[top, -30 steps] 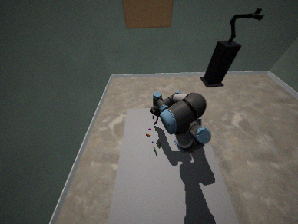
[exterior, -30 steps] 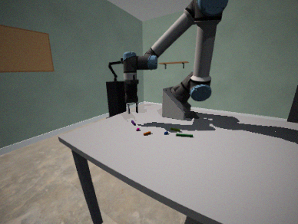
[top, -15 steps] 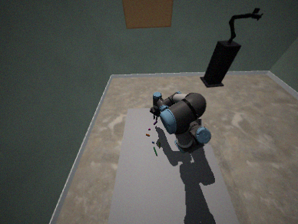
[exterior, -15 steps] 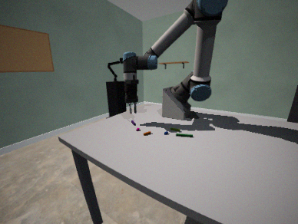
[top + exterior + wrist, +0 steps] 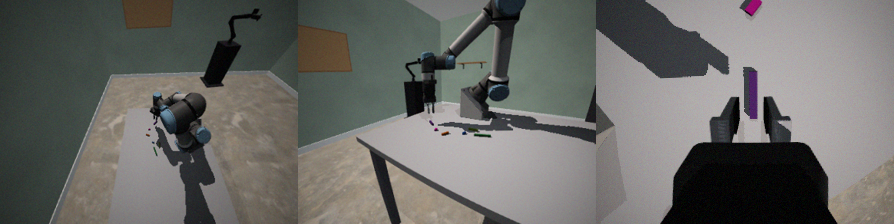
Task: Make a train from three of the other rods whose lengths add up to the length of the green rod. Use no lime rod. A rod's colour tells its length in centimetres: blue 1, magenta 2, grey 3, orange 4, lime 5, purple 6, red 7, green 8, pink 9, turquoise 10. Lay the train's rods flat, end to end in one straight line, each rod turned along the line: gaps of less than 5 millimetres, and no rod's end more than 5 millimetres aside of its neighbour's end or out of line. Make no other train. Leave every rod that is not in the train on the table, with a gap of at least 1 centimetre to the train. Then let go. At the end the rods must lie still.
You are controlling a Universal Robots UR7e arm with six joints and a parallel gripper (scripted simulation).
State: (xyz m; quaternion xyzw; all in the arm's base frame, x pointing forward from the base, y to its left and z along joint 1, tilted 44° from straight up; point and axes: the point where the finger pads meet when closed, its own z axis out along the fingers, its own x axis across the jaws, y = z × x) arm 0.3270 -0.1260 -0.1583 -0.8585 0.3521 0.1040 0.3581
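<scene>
Right now my hand is 8 cm above the purple rod. The rest, counted from my hand: lime rod: 26 cm to the left, 8 cm below, 1 cm behind; magenta rod: 8 cm to the left, 8 cm below, 8 cm ahead; orange rod: 14 cm to the left, 10 cm ahead, 8 cm below.
</scene>
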